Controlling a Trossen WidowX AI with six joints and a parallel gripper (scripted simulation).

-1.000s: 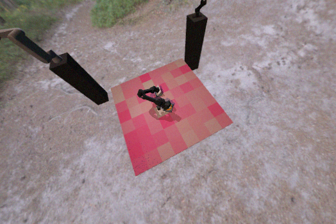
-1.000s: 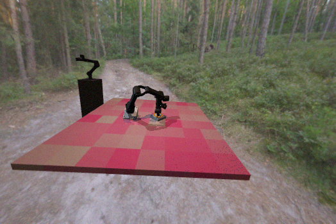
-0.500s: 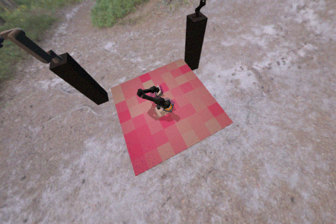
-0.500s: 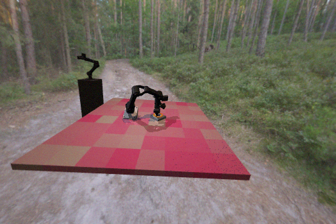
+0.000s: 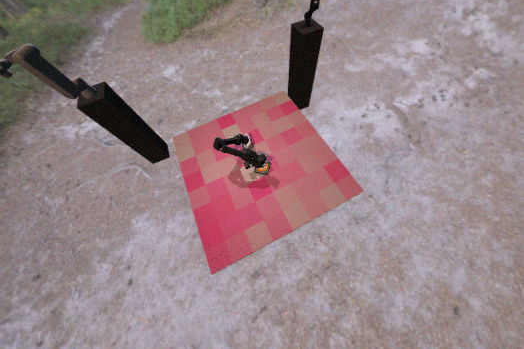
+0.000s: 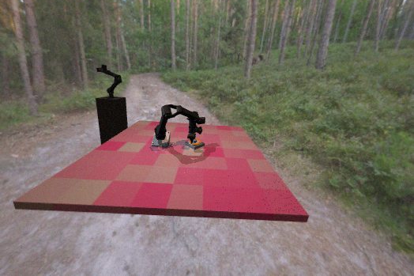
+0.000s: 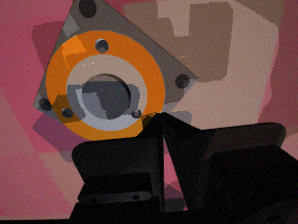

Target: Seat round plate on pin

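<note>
The round plate is 3 cm to the left of my gripper tip, 1 cm below it and 1 cm ahead of it.
</note>
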